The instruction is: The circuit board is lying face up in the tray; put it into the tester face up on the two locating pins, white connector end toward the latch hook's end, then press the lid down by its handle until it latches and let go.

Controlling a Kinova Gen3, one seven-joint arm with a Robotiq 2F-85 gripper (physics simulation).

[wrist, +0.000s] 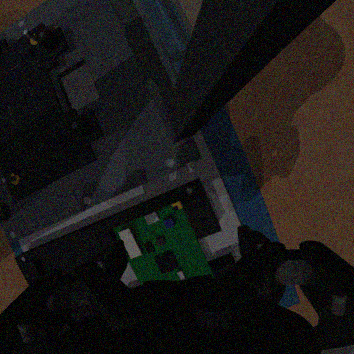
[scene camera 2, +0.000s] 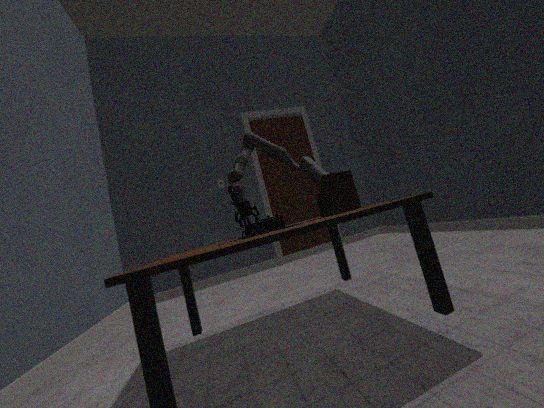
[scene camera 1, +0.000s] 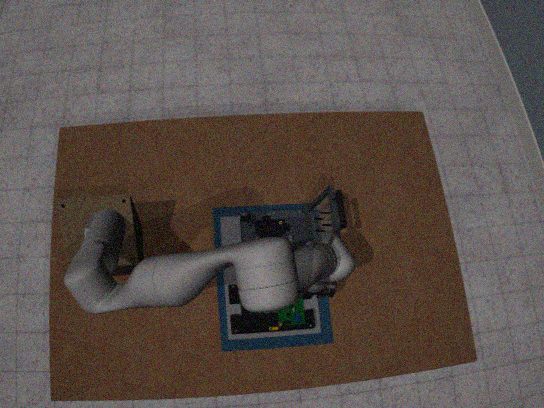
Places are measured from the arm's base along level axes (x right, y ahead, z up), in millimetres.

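Where they show: gripper, fingertip midpoint: [wrist: 180, 245]; arm's base, origin of the base link: [scene camera 2: 329, 185] [scene camera 1: 108, 226].
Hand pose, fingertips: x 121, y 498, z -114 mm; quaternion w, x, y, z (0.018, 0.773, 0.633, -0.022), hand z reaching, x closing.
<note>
Each offset is from my fingertips to the centre of the thing. Level surfaces: height alone.
The green circuit board {dz -35, dx +31, dy -26 mm} [scene camera 1: 291, 315] [wrist: 165, 246] lies face up at the right end of the white-rimmed tray [scene camera 1: 235, 335] [wrist: 225, 233], turned a little askew. Its white connector {dz -34, dx -3, dy -51 mm} [wrist: 130, 243] is at one end. My gripper [wrist: 180, 245] [scene camera 2: 246, 216] is open and empty and hangs over the board with a finger on either side. In scene camera 1 my arm hides the gripper. The dark tester {dz +9, dx -141, dy -75 mm} [scene camera 1: 262, 227] [wrist: 42, 123] sits at the far end of the blue mat {dz -56 mm} [scene camera 1: 276, 344] [wrist: 228, 154]. Its lid {dz +129, dx -145, dy +39 mm} [scene camera 1: 327, 210] [wrist: 228, 53] stands raised open.
A brown box [scene camera 1: 134, 227] [scene camera 2: 337, 192] stands by my arm's base at the left of the wooden table {dz -57 mm} [scene camera 1: 392, 202] [scene camera 2: 189, 255]. My forearm crosses over the middle of the mat. A door is behind the table in scene camera 2.
</note>
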